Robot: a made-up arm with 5 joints. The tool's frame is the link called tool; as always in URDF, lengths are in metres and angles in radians. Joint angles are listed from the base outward. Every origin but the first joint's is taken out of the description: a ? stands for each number. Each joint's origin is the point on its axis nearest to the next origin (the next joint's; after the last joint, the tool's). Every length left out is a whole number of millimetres.
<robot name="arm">
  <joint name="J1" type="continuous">
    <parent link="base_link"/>
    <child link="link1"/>
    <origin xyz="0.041 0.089 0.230" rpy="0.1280 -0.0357 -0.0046"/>
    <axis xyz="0 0 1"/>
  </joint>
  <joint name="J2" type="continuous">
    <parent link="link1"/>
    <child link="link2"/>
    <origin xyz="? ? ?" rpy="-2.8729 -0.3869 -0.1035"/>
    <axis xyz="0 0 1"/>
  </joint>
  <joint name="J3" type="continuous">
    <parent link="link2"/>
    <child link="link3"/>
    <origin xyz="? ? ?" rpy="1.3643 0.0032 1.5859"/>
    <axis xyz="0 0 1"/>
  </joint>
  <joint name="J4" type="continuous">
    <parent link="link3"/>
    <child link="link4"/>
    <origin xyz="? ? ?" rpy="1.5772 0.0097 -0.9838"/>
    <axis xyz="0 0 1"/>
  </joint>
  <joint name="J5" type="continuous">
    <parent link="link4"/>
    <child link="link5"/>
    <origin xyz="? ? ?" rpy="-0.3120 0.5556 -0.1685"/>
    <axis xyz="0 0 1"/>
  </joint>
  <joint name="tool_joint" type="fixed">
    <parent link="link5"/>
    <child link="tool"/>
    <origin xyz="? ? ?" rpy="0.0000 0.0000 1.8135"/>
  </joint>
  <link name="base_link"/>
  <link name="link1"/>
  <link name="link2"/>
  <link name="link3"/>
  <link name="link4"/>
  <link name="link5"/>
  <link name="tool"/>
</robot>
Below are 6 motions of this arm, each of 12 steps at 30 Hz.
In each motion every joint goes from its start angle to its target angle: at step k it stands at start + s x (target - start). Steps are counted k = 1, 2, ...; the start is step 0. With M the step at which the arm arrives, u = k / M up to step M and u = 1 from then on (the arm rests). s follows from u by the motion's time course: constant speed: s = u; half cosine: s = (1 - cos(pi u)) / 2; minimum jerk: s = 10 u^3 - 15 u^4 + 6 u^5.
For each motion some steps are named. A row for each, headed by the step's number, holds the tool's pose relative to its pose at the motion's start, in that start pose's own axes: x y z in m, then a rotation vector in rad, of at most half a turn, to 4 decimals.
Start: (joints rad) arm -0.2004 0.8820 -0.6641 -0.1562 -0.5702
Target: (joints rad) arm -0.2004 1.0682 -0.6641 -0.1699 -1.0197
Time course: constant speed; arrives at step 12
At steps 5, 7, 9, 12:
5: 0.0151 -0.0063 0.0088 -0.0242 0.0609 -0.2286
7: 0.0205 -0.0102 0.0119 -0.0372 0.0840 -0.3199
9: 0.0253 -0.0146 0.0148 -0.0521 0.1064 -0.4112
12: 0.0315 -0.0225 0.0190 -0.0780 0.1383 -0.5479

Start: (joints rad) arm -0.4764 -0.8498 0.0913 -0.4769 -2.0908
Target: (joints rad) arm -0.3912 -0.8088 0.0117 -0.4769 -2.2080
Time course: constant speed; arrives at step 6
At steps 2, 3, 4, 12:
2: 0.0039 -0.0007 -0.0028 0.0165 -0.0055 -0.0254
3: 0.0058 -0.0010 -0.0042 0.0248 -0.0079 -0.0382
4: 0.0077 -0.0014 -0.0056 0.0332 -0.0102 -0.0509
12: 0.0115 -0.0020 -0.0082 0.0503 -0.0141 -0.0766

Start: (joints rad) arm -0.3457 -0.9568 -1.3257 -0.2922 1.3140
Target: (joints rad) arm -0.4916 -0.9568 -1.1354 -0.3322 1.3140
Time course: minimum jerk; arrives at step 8
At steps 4, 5, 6, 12:
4: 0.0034 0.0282 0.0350 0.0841 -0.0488 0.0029
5: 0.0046 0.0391 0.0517 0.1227 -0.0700 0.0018
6: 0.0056 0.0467 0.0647 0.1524 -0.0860 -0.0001
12: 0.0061 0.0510 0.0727 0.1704 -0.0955 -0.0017

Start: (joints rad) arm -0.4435 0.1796 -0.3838 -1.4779 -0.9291
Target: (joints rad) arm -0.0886 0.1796 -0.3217 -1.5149 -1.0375
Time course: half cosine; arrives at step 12
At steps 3, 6, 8, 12:
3: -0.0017 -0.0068 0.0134 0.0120 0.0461 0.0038
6: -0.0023 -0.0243 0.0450 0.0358 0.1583 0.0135
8: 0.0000 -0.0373 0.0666 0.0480 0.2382 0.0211
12: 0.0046 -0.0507 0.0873 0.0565 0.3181 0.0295

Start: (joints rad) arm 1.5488 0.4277 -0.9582 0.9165 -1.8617
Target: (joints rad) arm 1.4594 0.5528 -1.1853 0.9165 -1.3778
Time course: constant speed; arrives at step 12
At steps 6, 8, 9, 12:
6: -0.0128 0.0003 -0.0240 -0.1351 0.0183 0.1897
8: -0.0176 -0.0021 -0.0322 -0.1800 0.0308 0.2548
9: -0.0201 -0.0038 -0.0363 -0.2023 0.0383 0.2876
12: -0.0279 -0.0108 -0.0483 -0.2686 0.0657 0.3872

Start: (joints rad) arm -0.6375 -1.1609 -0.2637 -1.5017 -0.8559
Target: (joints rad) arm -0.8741 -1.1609 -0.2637 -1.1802 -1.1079
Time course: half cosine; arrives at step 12
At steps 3, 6, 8, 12:
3: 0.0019 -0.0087 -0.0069 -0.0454 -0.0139 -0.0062
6: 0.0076 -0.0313 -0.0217 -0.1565 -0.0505 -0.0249
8: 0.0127 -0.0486 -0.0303 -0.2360 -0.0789 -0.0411
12: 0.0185 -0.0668 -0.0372 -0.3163 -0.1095 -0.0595

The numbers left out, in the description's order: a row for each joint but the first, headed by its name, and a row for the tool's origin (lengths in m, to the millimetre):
J2: 0.142 0.040 0.000
J3: -0.139 -0.002 0.000
J4: -0.140 0.208 0.000
J5: -0.131 -0.028 0.000
tool: -0.112 0.016 0.000

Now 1 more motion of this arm.
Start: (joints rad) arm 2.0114 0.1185 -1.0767 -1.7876 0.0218
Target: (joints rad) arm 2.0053 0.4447 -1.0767 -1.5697 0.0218
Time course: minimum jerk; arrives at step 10
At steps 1, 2, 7, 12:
1: -0.0005 -0.0001 -0.0001 -0.0028 0.0021 0.0020
2: -0.0032 -0.0007 -0.0006 -0.0190 0.0144 0.0135
7: -0.0462 -0.0154 -0.0015 -0.2690 0.2252 0.1826
12: -0.0551 -0.0194 0.0004 -0.3200 0.2730 0.2149

